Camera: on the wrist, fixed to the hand. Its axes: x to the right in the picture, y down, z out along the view.
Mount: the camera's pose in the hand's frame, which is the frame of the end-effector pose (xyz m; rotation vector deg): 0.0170 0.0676 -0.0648 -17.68 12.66 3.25
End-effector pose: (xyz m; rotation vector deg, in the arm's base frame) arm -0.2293 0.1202 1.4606 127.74 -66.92 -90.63
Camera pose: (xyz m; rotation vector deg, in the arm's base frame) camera -0.2049 0.0441 1.5123 119.45 -48.98 -77.18
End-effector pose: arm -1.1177 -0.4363 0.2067 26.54 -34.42 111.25
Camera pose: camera -1.1898 -0.4105 0.1502 2.15 -43.47 107.65
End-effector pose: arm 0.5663 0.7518 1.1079 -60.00 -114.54 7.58
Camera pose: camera 0.6508 0.7898 1.1297 -71.85 -104.53 -14.89
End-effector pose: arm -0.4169 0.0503 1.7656 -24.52 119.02 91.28
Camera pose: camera -0.4782 0.0071 1.8242 -39.21 115.52 113.95
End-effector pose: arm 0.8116 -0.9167 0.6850 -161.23 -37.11 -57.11
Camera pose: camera 0.8140 -0.9860 0.7502 152.11 21.99 78.16
